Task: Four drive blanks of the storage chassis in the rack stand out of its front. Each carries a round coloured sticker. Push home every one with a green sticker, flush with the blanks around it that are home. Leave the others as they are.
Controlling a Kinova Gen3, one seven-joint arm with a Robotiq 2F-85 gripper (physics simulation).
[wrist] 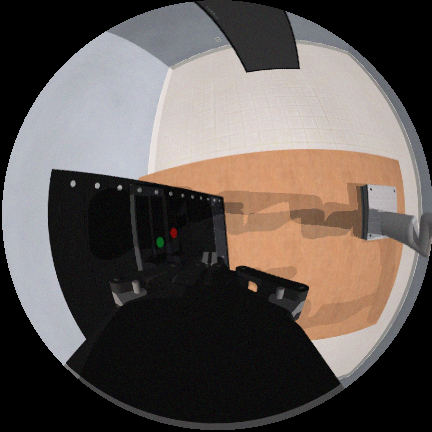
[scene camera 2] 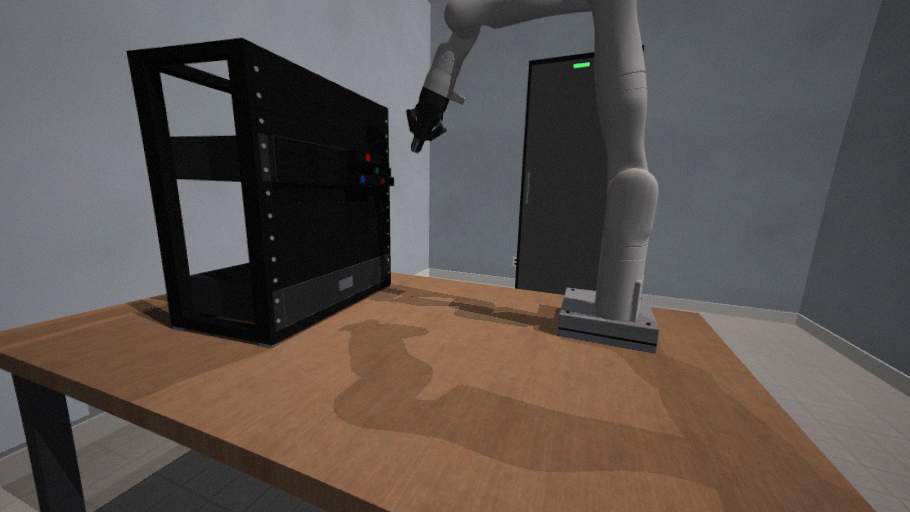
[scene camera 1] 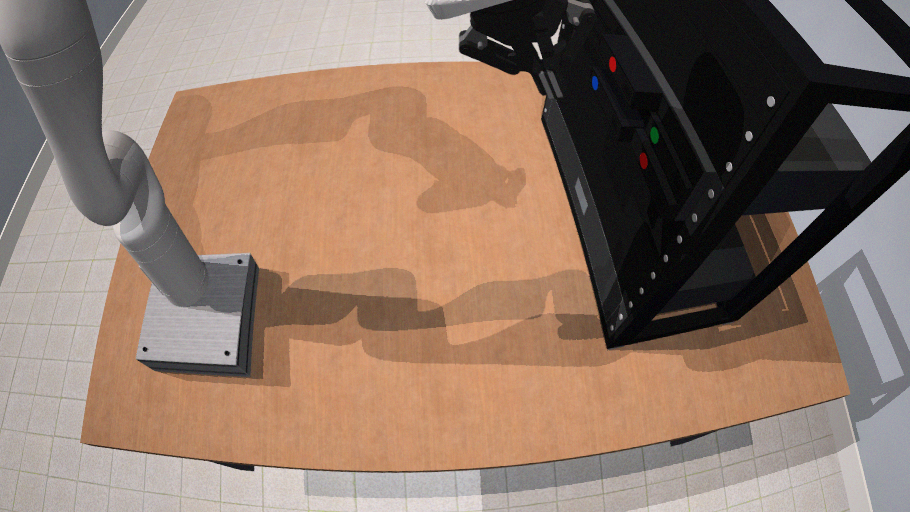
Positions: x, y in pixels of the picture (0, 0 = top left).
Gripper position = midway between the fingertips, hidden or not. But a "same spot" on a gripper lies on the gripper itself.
Scene:
gripper: wrist 209, 260; scene camera 2; scene camera 1
black rack: wrist; scene camera 2; scene camera 1 672, 127
same spot on black rack: [wrist: 99, 225] = [scene camera 2: 376, 134]
same spot on gripper: [scene camera 2: 420, 131] = [scene camera 1: 532, 44]

